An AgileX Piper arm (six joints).
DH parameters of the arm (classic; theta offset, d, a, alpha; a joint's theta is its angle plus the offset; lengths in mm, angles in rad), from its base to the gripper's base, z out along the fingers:
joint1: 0 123 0 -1.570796
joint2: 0.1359 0 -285.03 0
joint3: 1.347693 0 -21.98 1.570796
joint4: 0 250.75 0 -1.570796
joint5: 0 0 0 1.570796
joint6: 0 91 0 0
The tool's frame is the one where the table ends.
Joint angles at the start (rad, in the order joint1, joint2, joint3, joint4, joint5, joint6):
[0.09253, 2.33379, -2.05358, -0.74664, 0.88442, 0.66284]
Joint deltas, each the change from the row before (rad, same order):
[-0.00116, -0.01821, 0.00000, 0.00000, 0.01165, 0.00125]
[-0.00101, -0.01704, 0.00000, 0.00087, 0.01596, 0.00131]
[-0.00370, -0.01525, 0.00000, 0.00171, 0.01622, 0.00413]
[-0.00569, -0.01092, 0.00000, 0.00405, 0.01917, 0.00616]
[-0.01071, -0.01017, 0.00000, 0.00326, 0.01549, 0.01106]
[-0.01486, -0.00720, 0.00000, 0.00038, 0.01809, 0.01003]
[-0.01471, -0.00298, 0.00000, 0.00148, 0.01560, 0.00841]
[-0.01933, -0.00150, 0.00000, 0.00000, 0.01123, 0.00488]
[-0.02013, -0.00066, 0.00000, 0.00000, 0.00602, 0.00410]
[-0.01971, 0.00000, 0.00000, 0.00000, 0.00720, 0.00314]
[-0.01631, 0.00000, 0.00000, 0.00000, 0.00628, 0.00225]
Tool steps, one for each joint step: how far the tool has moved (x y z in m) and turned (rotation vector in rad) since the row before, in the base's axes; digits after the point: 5 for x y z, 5 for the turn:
[-0.00255, -0.00129, 0.00912, 0.00015, -0.01035, -0.00978]
[-0.00292, -0.00136, 0.00829, 0.00029, -0.00602, -0.01272]
[-0.00291, -0.00268, 0.00727, 0.00264, -0.00534, -0.01759]
[-0.00278, -0.00363, 0.00481, 0.00535, 0.00030, -0.02320]
[-0.00256, -0.00601, 0.00455, 0.00775, -0.00422, -0.02889]
[-0.00257, -0.00829, 0.00309, 0.00379, 0.00088, -0.03373]
[-0.00200, -0.00795, 0.00098, 0.00411, 0.00407, -0.03097]
[-0.00177, -0.01013, 0.00044, 0.00132, 0.00412, -0.03014]
[-0.00149, -0.01030, 0.00017, 0.00143, 0.00149, -0.02694]
[-0.00169, -0.01008, -0.00019, 0.00093, 0.00354, -0.02666]
[-0.00158, -0.00831, -0.00017, 0.00064, 0.00335, -0.02204]

